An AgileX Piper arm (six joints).
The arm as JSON. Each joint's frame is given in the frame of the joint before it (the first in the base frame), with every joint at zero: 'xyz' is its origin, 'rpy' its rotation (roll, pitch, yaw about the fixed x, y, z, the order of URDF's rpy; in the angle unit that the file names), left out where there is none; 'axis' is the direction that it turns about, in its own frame. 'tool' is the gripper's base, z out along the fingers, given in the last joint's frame.
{
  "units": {
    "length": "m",
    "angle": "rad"
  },
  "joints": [
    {
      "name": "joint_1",
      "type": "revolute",
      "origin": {
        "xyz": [
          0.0,
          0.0,
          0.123
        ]
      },
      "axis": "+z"
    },
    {
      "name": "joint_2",
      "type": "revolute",
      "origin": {
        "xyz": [
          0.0,
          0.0,
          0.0
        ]
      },
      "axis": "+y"
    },
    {
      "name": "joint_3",
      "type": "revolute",
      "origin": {
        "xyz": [
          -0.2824,
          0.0,
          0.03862
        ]
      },
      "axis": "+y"
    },
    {
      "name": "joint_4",
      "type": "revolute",
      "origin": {
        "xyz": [
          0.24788,
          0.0,
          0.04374
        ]
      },
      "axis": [
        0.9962,
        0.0,
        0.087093
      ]
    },
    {
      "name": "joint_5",
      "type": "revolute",
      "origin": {
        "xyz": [
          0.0,
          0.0,
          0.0
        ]
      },
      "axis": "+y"
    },
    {
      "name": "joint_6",
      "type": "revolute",
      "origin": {
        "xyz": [
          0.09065,
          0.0,
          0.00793
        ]
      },
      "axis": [
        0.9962,
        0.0,
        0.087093
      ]
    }
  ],
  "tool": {
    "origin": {
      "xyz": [
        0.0,
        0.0,
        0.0
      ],
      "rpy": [
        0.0,
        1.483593,
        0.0
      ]
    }
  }
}
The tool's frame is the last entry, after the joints.
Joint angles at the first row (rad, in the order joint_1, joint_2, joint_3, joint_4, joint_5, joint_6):
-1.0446, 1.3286, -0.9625, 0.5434, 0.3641, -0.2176
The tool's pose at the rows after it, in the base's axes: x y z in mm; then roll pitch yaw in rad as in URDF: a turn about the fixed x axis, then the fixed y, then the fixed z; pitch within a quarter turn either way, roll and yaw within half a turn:
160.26 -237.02 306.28 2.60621 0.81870 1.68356
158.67 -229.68 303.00 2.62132 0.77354 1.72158
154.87 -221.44 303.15 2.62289 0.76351 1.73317
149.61 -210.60 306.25 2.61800 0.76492 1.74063
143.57 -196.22 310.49 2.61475 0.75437 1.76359
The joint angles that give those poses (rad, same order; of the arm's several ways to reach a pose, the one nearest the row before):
-1.0447, 1.3190, -0.9591, 0.5434, 0.4286, -0.2176
-1.0446, 1.3045, -0.9456, 0.5434, 0.4832, -0.2176
-1.0446, 1.2740, -0.9232, 0.5431, 0.5041, -0.2176
-1.0446, 1.2283, -0.8986, 0.5431, 0.5258, -0.2175
-1.0446, 1.1724, -0.8764, 0.5431, 0.5758, -0.2176

